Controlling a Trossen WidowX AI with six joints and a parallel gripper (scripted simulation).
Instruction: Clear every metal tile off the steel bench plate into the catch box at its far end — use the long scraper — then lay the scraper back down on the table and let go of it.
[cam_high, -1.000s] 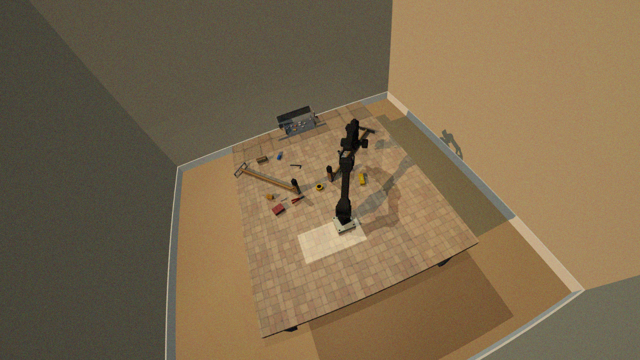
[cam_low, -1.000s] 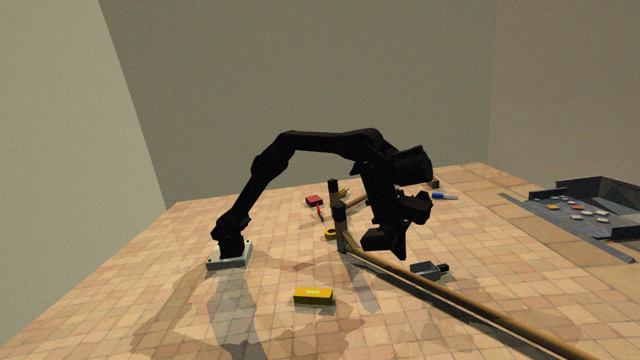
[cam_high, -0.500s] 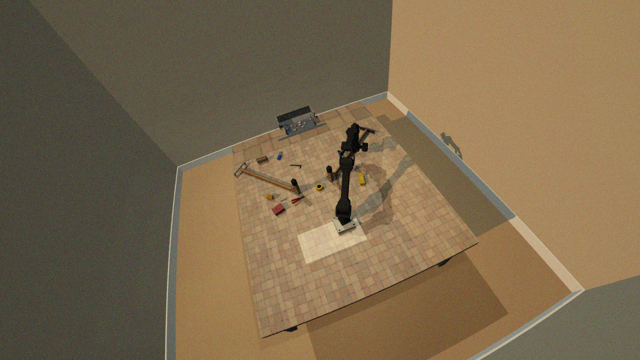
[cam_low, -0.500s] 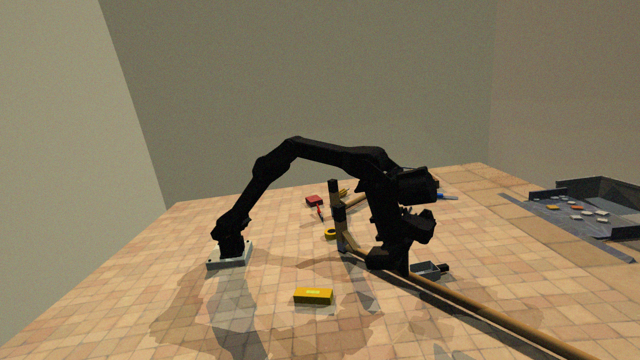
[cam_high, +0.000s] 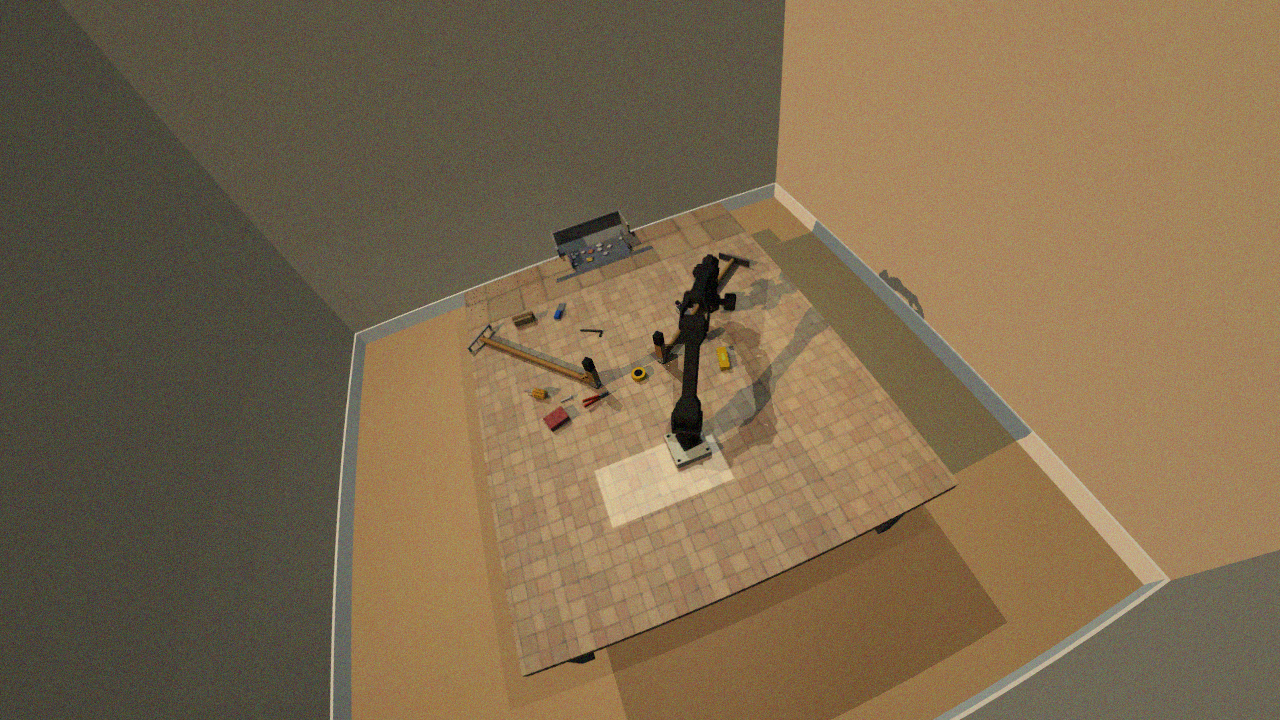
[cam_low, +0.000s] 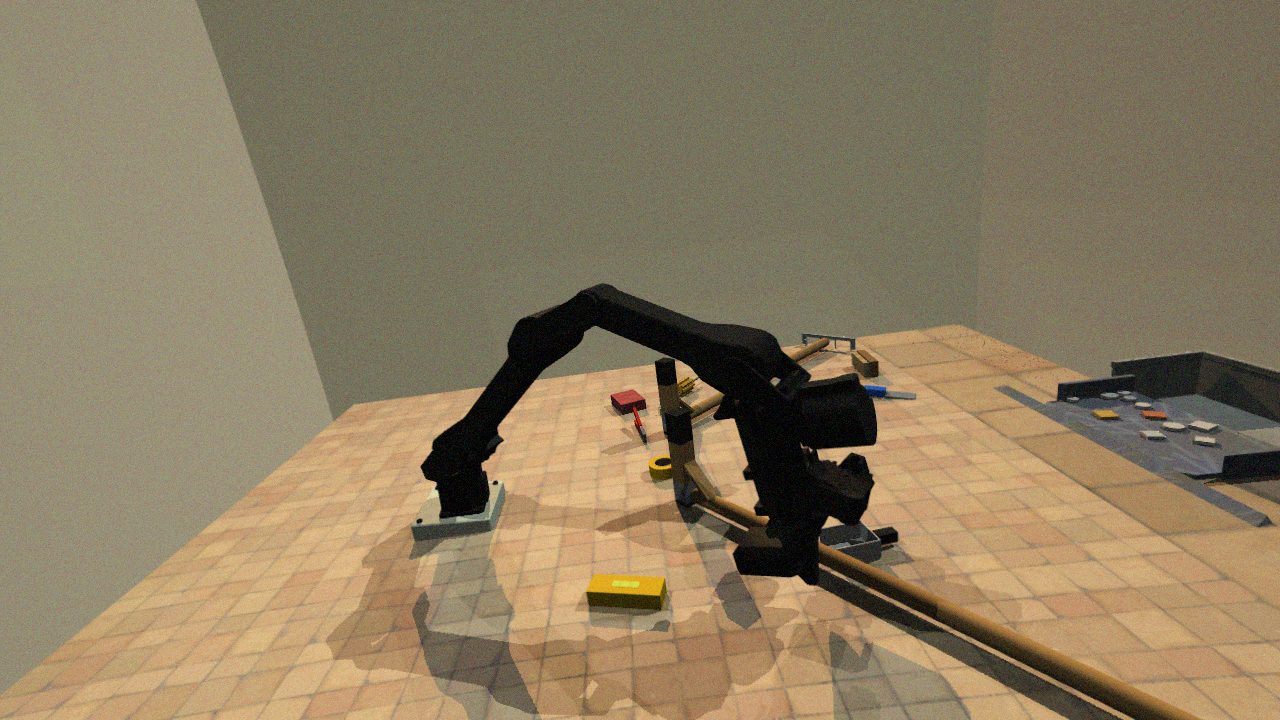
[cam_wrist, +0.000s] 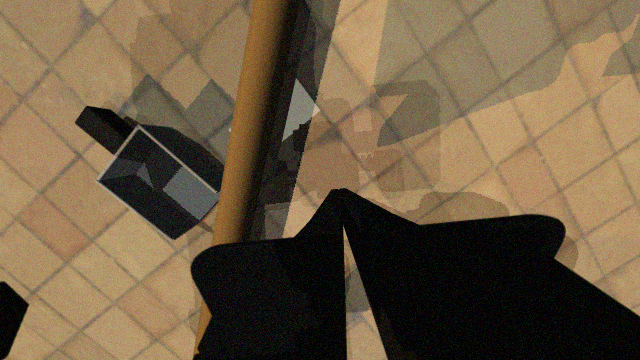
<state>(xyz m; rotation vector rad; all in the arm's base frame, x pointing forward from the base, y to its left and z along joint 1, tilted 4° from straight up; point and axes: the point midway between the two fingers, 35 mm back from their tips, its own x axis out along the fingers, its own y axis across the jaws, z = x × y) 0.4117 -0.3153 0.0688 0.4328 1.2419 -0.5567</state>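
Right now the small grey box is 10 cm ahead of my gripper tip, 7 cm to the left of it and 2 cm below it. Round my gripper tip: yellow tape roll: 10 cm behind, 35 cm to the left, 2 cm below; yellow block: 20 cm behind, 7 cm to the left, 1 cm below; hex key: 17 cm ahead, 41 cm to the left, 2 cm below.
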